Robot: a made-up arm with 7 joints.
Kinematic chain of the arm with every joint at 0, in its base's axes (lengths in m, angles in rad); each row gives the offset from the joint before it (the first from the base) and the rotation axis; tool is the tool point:
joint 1: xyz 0 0 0.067 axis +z
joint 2: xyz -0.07 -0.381 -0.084 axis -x
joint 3: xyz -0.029 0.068 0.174 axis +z
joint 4: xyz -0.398 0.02 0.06 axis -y
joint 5: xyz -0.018 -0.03 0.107 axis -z
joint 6: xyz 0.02 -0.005 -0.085 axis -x
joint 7: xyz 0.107 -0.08 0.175 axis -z
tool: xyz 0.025 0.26 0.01
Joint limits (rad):
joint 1: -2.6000..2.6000
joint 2: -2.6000..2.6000
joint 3: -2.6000..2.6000
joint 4: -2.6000..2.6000
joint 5: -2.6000..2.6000
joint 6: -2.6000..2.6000
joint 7: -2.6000..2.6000
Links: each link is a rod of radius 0.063 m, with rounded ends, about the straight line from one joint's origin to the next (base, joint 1, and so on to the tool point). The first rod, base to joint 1, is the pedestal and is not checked.
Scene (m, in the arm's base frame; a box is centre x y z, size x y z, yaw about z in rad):
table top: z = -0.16
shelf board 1: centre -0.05 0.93 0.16 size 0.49 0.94 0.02 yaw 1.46
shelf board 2: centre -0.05 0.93 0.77 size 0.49 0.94 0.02 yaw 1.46
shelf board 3: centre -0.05 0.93 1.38 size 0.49 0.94 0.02 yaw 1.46
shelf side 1: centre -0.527 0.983 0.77 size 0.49 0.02 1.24 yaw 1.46
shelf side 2: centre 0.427 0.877 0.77 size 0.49 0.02 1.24 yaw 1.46
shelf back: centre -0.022 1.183 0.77 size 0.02 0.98 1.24 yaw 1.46
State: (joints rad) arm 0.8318 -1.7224 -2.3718 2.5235 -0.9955 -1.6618 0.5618
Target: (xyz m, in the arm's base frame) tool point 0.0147 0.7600 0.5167
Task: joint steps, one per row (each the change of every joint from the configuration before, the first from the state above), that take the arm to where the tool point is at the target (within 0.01 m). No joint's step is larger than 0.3 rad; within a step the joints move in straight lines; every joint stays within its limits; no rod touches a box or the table.
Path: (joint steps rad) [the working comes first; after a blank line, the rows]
Joints at the target: 2.3468 -1.3158 -2.4283 2.6000 -0.8740 -1.5720 0.6737
Straight joint move there: touches shelf side 2.

1: 0.2389 0.1505 0.0285 0.0153 0.0000 0.0842 -0.0708
2: 0.2389 0.1505 0.0285 0.0153 0.0000 0.0842 -0.0709
3: 0.2389 0.1504 0.0285 0.0153 0.0000 0.0841 -0.0708
4: 0.2389 0.1505 0.0285 0.0153 0.0000 0.0842 -0.0708
5: 0.2389 0.1505 0.0286 0.0153 0.0000 0.0842 -0.0709
6: 0.1602 -0.1729 -0.0995 0.0000 0.0608 -0.1656 0.2331
7: 0.1603 -0.1729 -0.0996 0.0000 0.0607 -0.1655 0.2330

